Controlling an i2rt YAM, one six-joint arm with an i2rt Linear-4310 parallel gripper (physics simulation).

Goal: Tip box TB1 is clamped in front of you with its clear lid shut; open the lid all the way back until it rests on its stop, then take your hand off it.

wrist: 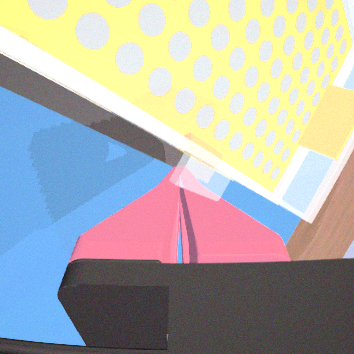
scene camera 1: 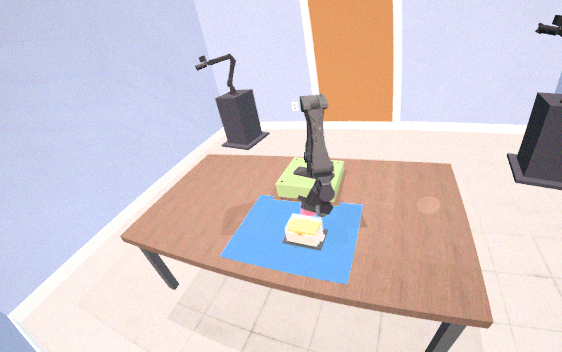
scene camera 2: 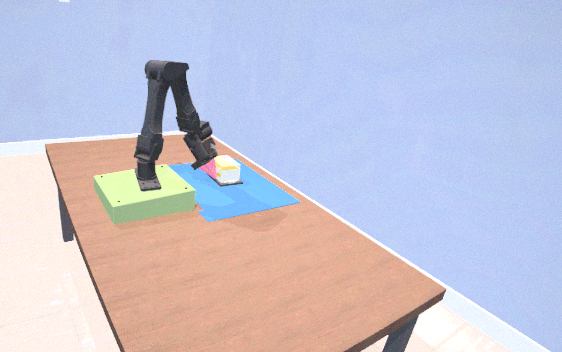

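Where they show: gripper, fingertip midpoint: (wrist: 179,177) (scene camera 1: 300,222) (scene camera 2: 216,178); arm's base, origin of the base link: (scene camera 2: 147,179).
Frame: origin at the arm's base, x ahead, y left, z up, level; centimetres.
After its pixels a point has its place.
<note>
Tip box TB1 (scene camera 1: 304,235) @(z 0.3, x 37.4, y 14.6 cm) (scene camera 2: 228,175) @(z -2.4, x 32.8, y 5.5 cm) is a small white box with a yellow perforated top, on a dark base (scene camera 1: 304,244) @(z -5.2, x 37.4, y 13.5 cm). Its clear lid looks shut over the yellow top; a small gap cannot be ruled out. A clear tab (wrist: 205,176) @(z 0.3, x 28.5, y 11.0 cm) sticks out from its near edge, beside an orange piece (wrist: 202,146). My gripper (scene camera 1: 306,215) @(z -4.1, x 28.3, y 6.9 cm) (scene camera 2: 215,176) @(z -4.1, x 28.3, y 6.9 cm) (wrist: 179,177) @(z -4.1, x 28.3, y 6.9 cm) is shut and empty, its pink fingertips together at the arm's side of the box. In the wrist view the tab overlaps the fingertips and shows them through it; contact cannot be told.
The box stands on a blue mat (scene camera 1: 255,245) @(z -6.1, x 44.9, y -4.8 cm) (scene camera 2: 260,196) @(z -6.1, x 41.7, y -7.8 cm) (wrist: 30,215) @(z -6.1, x 23.2, y 11.2 cm) on a brown table (scene camera 1: 405,250) @(z -6.4, x 26.1, y 48.5 cm) (scene camera 2: 250,280) @(z -6.4, x 18.4, y -54.5 cm). The arm's green base block (scene camera 1: 290,187) @(z -0.1, x 12.9, y -5.9 cm) (scene camera 2: 150,207) @(z -2.6, x -1.3, y -16.2 cm) stands behind the mat in the first scene view. Dark pedestals (scene camera 1: 240,120) (scene camera 1: 542,137) with arms stand beyond the table.
</note>
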